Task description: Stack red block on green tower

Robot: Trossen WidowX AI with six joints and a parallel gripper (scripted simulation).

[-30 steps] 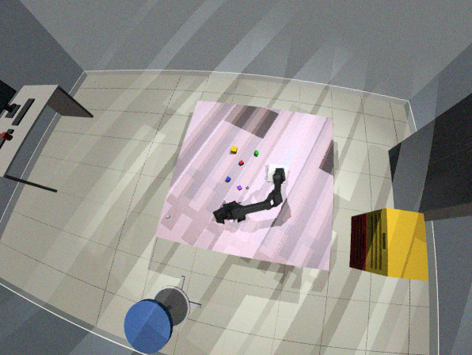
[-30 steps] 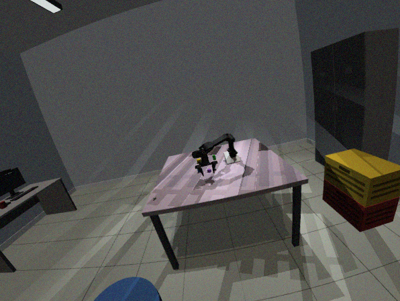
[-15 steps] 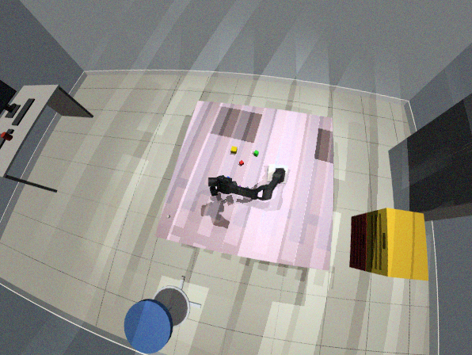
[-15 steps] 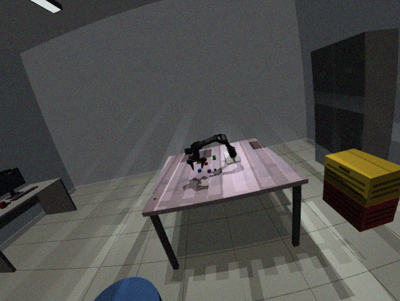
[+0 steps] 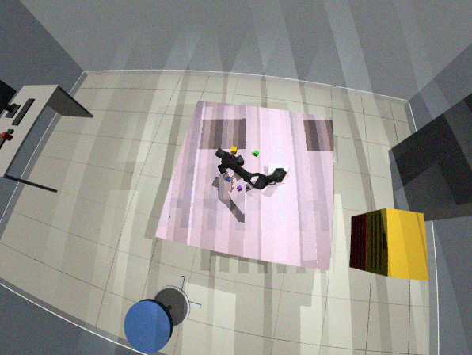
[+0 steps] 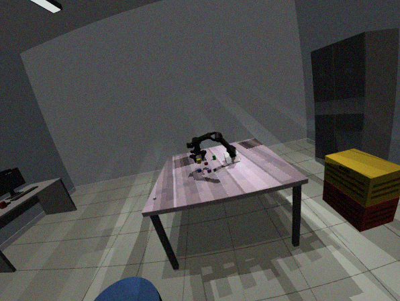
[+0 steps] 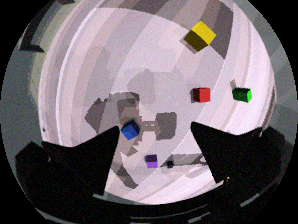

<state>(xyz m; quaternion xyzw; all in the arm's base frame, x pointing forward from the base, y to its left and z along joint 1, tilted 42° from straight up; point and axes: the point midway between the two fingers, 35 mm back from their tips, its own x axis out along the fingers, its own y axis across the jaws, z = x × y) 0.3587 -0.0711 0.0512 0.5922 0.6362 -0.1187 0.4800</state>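
Right now my gripper tip is 8 cm to the left of the red block, 7 cm past it and 7 cm above it. From my gripper tip the other things lie so: yellow block: 19 cm to the right, 6 cm below, 1 cm behind; then purple block: 13 cm to the left, 7 cm below, 6 cm behind; then blue block: 7 cm below, 6 cm to the left, 2 cm ahead.
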